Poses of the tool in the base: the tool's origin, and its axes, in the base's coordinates. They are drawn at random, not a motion.
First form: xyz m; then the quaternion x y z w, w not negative.
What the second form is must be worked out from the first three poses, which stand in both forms.
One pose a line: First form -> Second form
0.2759, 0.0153, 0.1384, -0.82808, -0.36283, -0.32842, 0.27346 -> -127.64, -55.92, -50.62, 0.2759, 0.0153, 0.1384
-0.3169, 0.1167, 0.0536, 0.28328, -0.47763, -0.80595, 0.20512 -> 45.25, -76.29, -128.73, -0.3169, 0.1167, 0.0536
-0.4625, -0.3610, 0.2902, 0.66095, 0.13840, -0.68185, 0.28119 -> 101.48, 21.25, -104.69, -0.4625, -0.3610, 0.2902
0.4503, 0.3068, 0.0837, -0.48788, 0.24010, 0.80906, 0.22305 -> -77.19, 37.99, 128.00, 0.4503, 0.3068, 0.0837
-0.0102, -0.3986, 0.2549, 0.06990, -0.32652, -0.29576, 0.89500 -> 8.30, -38.78, -35.13, -0.0102, -0.3986, 0.2549
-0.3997, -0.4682, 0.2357, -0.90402, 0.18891, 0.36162, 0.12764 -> -150.70, 31.49, 60.28, -0.3997, -0.4682, 0.2357
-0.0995, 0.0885, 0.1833, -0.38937, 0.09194, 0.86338, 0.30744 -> -59.00, 13.93, 130.83, -0.0995, 0.0885, 0.1833
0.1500, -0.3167, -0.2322, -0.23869, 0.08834, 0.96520, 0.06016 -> -41.39, 15.32, 167.38, 0.1500, -0.3167, -0.2322
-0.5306, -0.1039, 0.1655, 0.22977, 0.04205, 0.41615, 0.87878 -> 27.45, 5.02, 49.71, -0.5306, -0.1039, 0.1655
